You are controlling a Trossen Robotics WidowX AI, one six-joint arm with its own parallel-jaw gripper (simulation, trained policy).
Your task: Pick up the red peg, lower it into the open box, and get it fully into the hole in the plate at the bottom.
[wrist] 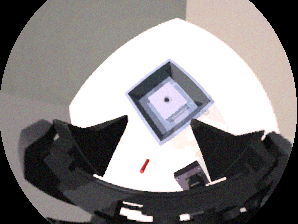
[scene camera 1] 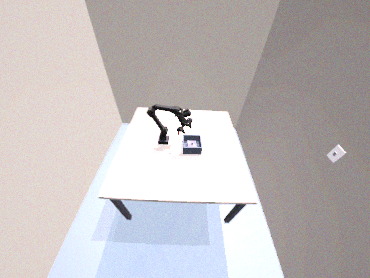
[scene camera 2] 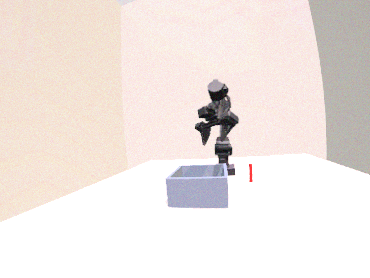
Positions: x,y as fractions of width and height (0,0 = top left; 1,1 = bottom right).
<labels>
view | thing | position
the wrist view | my gripper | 0.54,0.54
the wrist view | grey-blue box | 0.67,0.45
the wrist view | plate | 0.57,0.42
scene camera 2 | my gripper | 0.57,0.52
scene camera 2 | grey-blue box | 0.51,0.67
</labels>
